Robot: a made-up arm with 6 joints.
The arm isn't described. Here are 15 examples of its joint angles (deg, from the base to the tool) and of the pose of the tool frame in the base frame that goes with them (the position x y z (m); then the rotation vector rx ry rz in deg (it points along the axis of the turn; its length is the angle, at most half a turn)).
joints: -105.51 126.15 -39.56 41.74 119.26 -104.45
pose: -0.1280 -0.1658 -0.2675 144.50 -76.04 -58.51
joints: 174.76 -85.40 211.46 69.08 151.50 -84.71
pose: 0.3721 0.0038 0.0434 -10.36 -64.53 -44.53
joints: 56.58 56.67 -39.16 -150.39 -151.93 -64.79
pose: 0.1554 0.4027 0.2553 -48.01 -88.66 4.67
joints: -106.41 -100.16 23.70 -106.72 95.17 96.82
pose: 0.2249 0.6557 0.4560 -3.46 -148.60 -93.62
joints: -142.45 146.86 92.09 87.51 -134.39 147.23
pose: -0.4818 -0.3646 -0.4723 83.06 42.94 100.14
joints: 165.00 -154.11 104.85 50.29 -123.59 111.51
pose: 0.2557 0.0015 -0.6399 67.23 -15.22 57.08
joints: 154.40 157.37 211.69 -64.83 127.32 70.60
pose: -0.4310 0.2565 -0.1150 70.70 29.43 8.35
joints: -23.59 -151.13 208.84 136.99 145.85 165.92
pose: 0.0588 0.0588 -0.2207 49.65 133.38 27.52
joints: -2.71 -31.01 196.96 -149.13 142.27 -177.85
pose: -0.5640 0.1177 0.5543 30.01 -84.07 -0.68
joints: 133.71 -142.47 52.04 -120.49 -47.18 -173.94
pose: 0.4483 -0.5467 -0.2352 93.84 -59.31 -94.17
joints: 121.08 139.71 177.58 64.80 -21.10 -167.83
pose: -0.2650 0.5271 0.0496 100.50 87.75 84.95
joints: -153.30 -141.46 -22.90 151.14 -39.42 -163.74
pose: 0.5572 0.1764 0.0232 -155.03 -65.84 -34.35
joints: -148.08 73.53 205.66 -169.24 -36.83 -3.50
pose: -0.2670 -0.2889 0.6629 -1.23 -12.11 24.88
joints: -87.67 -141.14 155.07 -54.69 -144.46 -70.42
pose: -0.0740 0.3125 -0.5619 -102.38 -73.66 -11.26
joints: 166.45 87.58 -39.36 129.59 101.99 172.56
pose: -0.4794 0.0461 -0.0434 -129.64 82.15 -70.45
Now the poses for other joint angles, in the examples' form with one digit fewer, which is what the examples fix.
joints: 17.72 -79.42 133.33 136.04 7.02 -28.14
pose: -0.812 -0.179 0.113 -44.3 92.2 141.1
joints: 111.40 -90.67 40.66 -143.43 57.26 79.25
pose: 0.203 -0.750 0.515 145.0 26.5 90.0
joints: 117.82 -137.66 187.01 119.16 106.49 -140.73
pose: -0.003 -0.105 -0.321 65.2 -92.4 -97.7
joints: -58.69 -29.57 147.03 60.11 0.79 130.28
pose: -0.371 0.508 0.693 -3.1 -12.7 119.9
